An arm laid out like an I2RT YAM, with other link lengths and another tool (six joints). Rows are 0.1 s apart.
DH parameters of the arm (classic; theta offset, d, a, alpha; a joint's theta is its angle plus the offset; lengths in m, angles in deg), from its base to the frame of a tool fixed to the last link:
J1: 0 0.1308 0.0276 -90
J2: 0 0 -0.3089 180
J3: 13.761 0 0.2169 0
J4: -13.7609 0.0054 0.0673 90
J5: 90 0.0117 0 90
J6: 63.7 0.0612 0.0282 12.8
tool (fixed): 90 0.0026 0 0
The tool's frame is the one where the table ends.
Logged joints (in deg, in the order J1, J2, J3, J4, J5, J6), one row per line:
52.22 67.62 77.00 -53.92 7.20 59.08
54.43 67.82 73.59 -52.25 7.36 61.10
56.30 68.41 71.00 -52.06 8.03 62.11
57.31 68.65 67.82 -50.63 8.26 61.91
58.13 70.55 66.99 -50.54 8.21 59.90
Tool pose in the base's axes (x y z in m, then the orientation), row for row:
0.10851 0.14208 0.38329 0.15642 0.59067 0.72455 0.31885
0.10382 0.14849 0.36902 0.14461 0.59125 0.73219 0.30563
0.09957 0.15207 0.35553 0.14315 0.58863 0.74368 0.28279
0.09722 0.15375 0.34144 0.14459 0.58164 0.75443 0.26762
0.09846 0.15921 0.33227 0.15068 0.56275 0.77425 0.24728
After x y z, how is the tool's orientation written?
As a quaternion, w x y z.
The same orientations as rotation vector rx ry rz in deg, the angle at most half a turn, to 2 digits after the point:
96.88 118.84 52.30
97.62 120.89 50.46
97.27 122.89 46.73
96.03 124.56 44.19
92.60 127.40 40.69

